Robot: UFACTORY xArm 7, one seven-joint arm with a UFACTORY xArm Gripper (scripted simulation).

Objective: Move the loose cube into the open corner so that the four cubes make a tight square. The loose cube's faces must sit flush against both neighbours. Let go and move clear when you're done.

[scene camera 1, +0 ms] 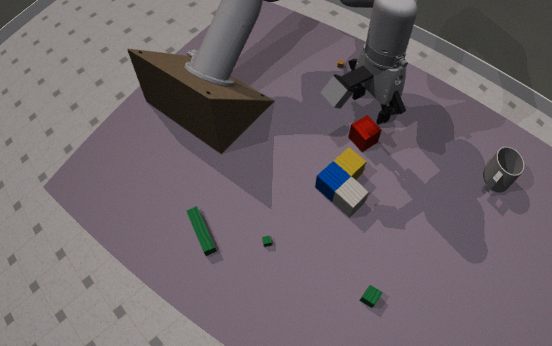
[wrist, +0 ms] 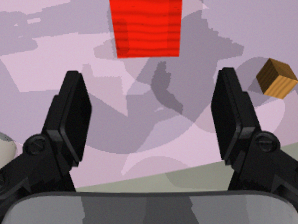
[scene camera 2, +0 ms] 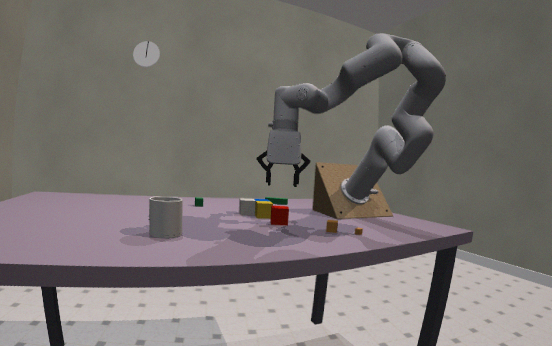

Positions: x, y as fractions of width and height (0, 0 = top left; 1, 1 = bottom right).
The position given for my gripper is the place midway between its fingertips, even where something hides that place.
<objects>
my gripper: scene camera 1 0.67, 0.31; wrist 0.51, 0.39; scene camera 2 0.51, 0.54
</objects>
